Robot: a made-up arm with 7 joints.
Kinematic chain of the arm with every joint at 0, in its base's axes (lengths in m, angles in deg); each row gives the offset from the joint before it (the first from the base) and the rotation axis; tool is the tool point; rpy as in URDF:
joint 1: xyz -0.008 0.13 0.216 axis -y
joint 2: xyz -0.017 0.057 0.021 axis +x
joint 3: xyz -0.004 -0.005 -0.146 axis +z
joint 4: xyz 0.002 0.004 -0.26 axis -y
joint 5: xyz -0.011 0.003 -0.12 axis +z
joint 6: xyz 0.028 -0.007 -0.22 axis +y
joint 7: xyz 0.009 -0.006 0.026 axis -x
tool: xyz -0.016 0.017 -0.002 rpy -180 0 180
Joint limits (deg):
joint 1: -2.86..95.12
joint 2: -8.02..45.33
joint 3: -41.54..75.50
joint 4: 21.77..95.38
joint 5: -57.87..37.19
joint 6: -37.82..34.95
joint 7: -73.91..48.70
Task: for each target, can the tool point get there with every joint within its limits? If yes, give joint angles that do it. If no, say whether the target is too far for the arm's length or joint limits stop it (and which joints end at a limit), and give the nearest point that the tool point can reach.
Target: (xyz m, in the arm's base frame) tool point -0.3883 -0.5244 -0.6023
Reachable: no: too far | nearest point 0.0064 -0.0194 -0.4254 | short by 0.665 m
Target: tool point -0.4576 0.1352 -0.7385
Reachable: no: too far | nearest point -0.0489 0.2020 -0.4843 | short by 0.486 m
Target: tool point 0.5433 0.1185 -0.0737
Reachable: yes | joints 40.83 -3.61 -8.55 52.41 12.39 -30.46 -22.98
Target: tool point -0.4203 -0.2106 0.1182
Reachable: no: joint limits stop it (at a limit: joint 1, joint 2, joint 3, joint 4, joint 5, joint 6, joint 7) | nearest point 0.1574 -0.0939 -0.1053 | short by 0.630 m
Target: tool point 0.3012 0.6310 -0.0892
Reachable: yes | joints 15.36 35.85 30.10 56.20 -44.83 -5.52 20.94
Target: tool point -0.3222 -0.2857 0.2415
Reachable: no: joint limits stop it (at a limit: joint 1, joint 2, joint 3, joint 4, joint 6, joint 7) | nearest point 0.1590 -0.0910 -0.1008 | short by 0.622 m
